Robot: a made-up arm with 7 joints.
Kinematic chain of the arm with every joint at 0, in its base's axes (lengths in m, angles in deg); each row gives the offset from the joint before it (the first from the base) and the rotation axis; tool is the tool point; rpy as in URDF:
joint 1: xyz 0 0 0.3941 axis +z
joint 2: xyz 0 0 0 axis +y
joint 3: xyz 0 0 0.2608 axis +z
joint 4: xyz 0.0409 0 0 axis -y
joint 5: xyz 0.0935 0 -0.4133 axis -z
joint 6: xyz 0 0 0 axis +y
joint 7: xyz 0.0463 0 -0.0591 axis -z
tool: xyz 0 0 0 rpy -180 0 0
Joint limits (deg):
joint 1: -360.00..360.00
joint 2: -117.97..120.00
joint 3: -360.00..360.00
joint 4: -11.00..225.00
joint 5: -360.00..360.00
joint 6: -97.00..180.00
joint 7: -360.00..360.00
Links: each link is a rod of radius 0.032 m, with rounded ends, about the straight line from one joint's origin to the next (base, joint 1, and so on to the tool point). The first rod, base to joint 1, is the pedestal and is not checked.
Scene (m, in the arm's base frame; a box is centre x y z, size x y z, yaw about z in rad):
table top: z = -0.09
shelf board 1: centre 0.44 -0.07 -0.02 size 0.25 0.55 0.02 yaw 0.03
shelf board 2: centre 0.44 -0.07 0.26 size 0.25 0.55 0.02 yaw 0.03
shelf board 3: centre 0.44 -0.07 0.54 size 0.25 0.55 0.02 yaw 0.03
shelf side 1: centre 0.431 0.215 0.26 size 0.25 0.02 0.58 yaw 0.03
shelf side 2: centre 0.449 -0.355 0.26 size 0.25 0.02 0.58 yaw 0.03
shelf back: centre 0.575 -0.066 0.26 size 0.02 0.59 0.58 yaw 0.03
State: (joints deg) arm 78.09 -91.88 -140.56 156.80 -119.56 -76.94 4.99
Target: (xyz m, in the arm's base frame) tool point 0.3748 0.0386 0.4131
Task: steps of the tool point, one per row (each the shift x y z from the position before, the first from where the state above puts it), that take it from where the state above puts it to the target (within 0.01 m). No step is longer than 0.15 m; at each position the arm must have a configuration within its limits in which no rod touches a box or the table.
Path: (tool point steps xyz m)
1: 0.0029 0.0162 0.0106
2: 0.0165 0.0319 0.0254
3: 0.0248 0.0491 0.0303
4: 0.0279 0.0662 0.0235
5: 0.0257 0.0811 0.0076
6: 0.0170 0.0921 -0.0118
7: 0.0924 0.1070 -0.0119
8: 0.0303 0.1265 0.0097
9: -0.0321 0.1096 0.0239
10: 0.0865 -0.0045 -0.0034
11: 0.0841 0.0096 0.0034

